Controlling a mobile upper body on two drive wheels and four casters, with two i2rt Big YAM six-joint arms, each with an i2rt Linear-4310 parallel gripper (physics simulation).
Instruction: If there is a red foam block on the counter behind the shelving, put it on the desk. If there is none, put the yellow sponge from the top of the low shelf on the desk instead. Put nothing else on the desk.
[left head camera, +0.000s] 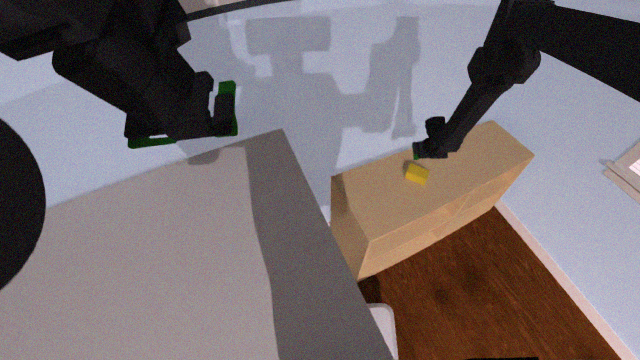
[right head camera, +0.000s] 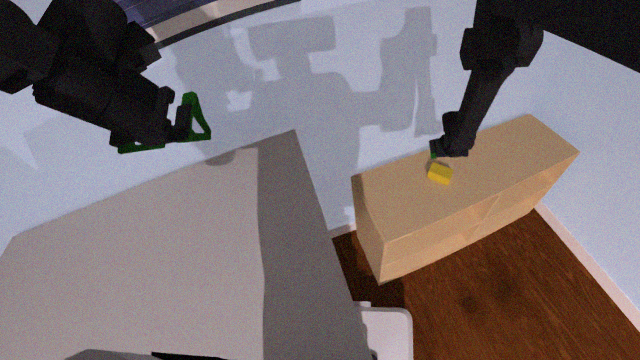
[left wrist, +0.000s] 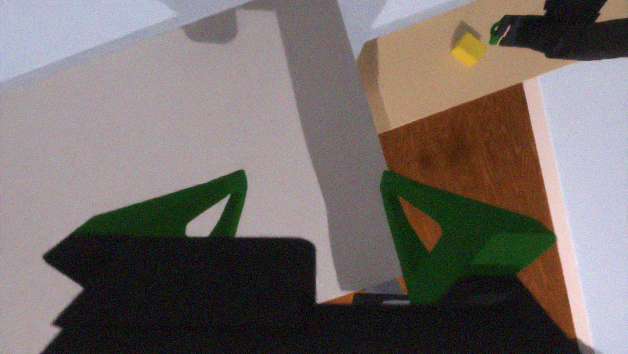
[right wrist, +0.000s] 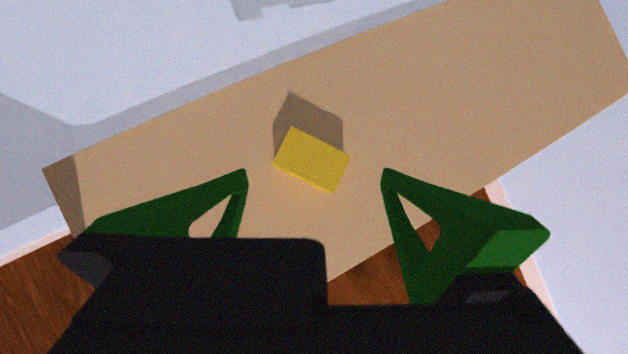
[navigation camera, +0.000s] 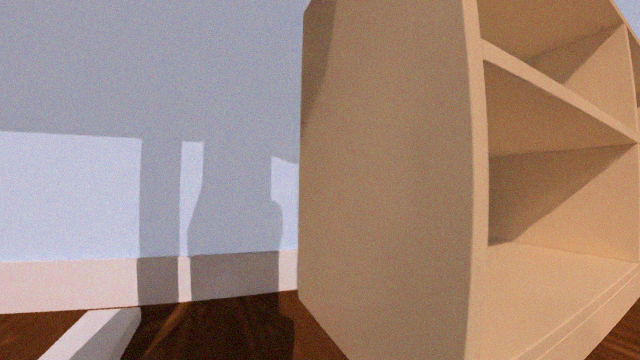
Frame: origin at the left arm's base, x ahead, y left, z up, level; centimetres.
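Seen in the pictures: left gripper, fingertip midpoint: (left head camera: 205, 134) (right head camera: 186, 139) (left wrist: 313, 177); right gripper, fingertip midpoint: (left head camera: 425, 152) (left wrist: 508, 28) (right wrist: 314, 176).
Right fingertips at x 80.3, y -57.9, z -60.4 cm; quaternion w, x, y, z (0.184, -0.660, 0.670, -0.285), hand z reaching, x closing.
A point is followed by its place in that frame.
The yellow sponge (left head camera: 417, 173) @[x 82.1, y -59.0, z -75.8 cm] (right head camera: 440, 173) @[x 81.8, y -59.2, z -75.8 cm] (left wrist: 469, 50) @[x 82.1, y -58.6, z -75.8 cm] (right wrist: 312, 160) @[x 83.4, y -59.8, z -75.8 cm] lies on top of the low wooden shelf (left head camera: 375, 210) @[x 65.6, y -37.3, z -80.4 cm] (right head camera: 400, 200) @[x 71.1, y -40.6, z -80.4 cm] (left wrist: 420, 90) @[x 67.8, y -43.6, z -80.3 cm] (right wrist: 450, 100) @[x 94.5, y -88.2, z -80.3 cm] (navigation camera: 385, 150) @[x 60.1, y -29.3, z -114.7 cm]. My right gripper (left head camera: 425, 156) @[x 80.3, y -57.9, z -60.4 cm] (right head camera: 442, 155) @[x 80.3, y -57.9, z -60.4 cm] (right wrist: 314, 176) @[x 80.3, y -57.9, z -60.4 cm] is open and empty above the shelf top. In the right wrist view the sponge shows beyond and between its fingertips, not gripped. My left gripper (left head camera: 183, 140) (right head camera: 167, 144) (left wrist: 313, 177) @[x 35.9, y 0.0, z -12.5 cm] is open and empty above a large pale grey top (left head camera: 150, 250) @[x 31.4, y 30.8, z -46.3 cm] (right head camera: 150, 250) @[x 28.3, y 36.1, z -46.3 cm] (left wrist: 150, 125) @[x 42.8, y 39.6, z -46.3 cm], perhaps the desk. No red foam block shows.
The grey top's right edge stands close to the shelf's left end. A white rounded object (left head camera: 384, 325) @[x 22.5, y -42.9, z -114.7 cm] (right head camera: 390, 330) @[x 22.8, y -38.1, z -114.7 cm] stands beside that edge, low down. A pale wall (navigation camera: 75, 75) @[x 74.0, y 23.1, z -98.5 cm] runs behind the shelf. Brown wooden floor (left head camera: 475, 280) @[x 46.5, y -112.5, z -141.4 cm] (right head camera: 500, 280) @[x 52.5, y -108.6, z -141.4 cm] shows in front of it.
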